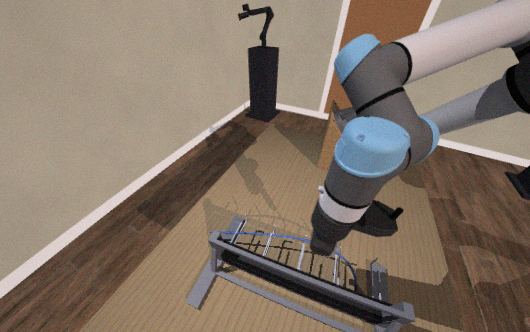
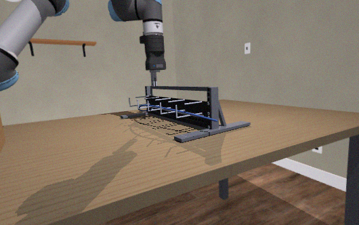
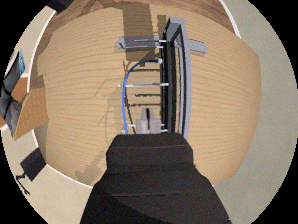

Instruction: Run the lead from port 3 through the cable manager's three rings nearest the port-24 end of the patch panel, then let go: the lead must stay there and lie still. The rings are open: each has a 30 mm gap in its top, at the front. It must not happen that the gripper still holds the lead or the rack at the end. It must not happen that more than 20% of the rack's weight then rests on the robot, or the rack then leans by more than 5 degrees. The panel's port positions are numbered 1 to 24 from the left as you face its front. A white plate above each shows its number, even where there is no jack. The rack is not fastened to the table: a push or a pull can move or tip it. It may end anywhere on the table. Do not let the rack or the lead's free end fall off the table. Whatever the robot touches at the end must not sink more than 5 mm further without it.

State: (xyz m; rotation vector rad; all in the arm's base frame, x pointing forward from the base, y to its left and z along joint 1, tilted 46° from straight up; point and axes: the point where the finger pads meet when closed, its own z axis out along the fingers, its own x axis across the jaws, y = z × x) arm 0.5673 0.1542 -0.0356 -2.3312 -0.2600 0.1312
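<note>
Now: hand 10 cm above the grey rack, 7 cm short of it and 4 cm to the left of it.
</note>
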